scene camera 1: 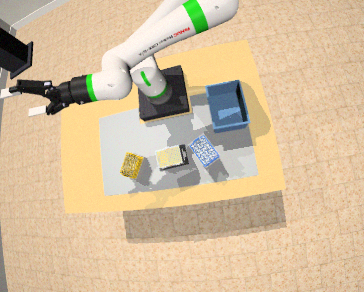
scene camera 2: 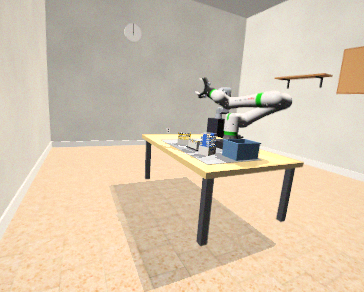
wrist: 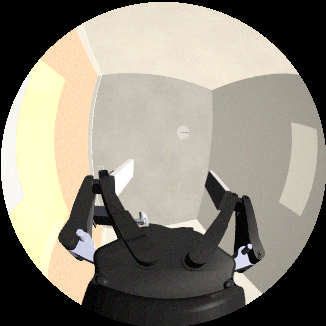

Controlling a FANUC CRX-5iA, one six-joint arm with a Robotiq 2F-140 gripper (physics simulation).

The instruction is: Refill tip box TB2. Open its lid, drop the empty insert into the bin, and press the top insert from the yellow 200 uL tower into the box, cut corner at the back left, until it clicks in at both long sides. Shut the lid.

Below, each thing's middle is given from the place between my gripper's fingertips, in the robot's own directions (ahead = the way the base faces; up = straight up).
Right now the blue bin [scene camera 1: 228, 109] is 700 mm to the left of my hand, 480 mm below it and 100 mm ahead of it.
